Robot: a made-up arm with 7 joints. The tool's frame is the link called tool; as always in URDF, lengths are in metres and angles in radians.
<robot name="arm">
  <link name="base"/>
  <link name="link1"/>
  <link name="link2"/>
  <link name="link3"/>
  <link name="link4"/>
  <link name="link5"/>
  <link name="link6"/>
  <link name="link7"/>
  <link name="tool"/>
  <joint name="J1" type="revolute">
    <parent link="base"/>
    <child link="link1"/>
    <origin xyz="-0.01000 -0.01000 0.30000"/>
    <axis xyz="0 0 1"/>
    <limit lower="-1.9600" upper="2.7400" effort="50" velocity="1.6"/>
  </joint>
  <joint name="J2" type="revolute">
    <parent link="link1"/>
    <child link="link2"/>
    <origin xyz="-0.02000 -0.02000 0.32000" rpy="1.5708 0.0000 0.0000"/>
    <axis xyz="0 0 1"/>
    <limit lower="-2.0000" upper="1.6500" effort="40" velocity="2.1"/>
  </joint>
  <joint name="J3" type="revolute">
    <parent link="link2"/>
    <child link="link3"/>
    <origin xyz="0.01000 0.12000 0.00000" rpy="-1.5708 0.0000 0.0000"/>
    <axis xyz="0 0 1"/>
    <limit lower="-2.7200" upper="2.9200" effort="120" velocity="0.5"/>
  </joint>
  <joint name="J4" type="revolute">
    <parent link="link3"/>
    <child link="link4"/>
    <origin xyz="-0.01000 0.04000 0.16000" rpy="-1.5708 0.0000 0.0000"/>
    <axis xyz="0 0 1"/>
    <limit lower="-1.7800" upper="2.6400" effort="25" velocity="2.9"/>
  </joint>
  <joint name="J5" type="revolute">
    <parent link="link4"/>
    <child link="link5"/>
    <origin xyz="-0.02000 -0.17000 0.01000" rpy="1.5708 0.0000 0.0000"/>
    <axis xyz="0 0 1"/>
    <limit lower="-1.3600" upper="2.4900" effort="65" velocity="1.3"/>
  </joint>
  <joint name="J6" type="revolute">
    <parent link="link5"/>
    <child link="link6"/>
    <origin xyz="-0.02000 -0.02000 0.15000" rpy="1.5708 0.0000 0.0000"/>
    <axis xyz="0 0 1"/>
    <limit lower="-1.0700" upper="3.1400" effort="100" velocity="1.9"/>
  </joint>
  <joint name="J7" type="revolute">
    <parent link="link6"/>
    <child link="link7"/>
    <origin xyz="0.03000 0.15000 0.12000" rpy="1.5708 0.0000 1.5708"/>
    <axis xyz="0 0 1"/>
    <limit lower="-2.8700" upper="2.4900" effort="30" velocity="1.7"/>
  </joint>
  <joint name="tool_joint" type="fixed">
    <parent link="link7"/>
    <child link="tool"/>
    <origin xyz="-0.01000 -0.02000 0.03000" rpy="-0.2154 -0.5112 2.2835"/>
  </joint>
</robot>
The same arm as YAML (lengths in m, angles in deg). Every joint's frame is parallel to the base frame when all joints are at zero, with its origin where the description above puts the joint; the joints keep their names.
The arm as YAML. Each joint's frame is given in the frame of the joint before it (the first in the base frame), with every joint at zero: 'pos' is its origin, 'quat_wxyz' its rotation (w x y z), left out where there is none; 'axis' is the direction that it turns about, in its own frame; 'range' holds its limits. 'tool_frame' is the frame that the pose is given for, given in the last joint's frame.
length_unit: m
angle_unit: deg
joints:
  - joint: J1
    pos: [-0.01, -0.01, 0.3]
    axis: "+z"
    range: [-112.3, 156.99]
  - joint: J2
    pos: [-0.02, -0.02, 0.32]
    axis: "-y"
    range: [-114.59, 94.54]
  - joint: J3
    pos: [0.01, 0.0, 0.12]
    axis: "+z"
    range: [-155.84, 167.3]
  - joint: J4
    pos: [-0.01, 0.04, 0.16]
    axis: "+y"
    range: [-101.99, 151.26]
  - joint: J5
    pos: [-0.02, 0.01, 0.17]
    axis: "+z"
    range: [-77.92, 142.67]
  - joint: J6
    pos: [-0.02, -0.02, 0.15]
    axis: "-y"
    range: [-61.31, 179.91]
  - joint: J7
    pos: [0.03, -0.12, 0.15]
    axis: "+x"
    range: [-164.44, 142.67]
tool_frame:
  pos: [0.03, 0.02, -0.01]
  quat_wxyz: [0.741566, -0.441241, 0.479488, -0.159613]

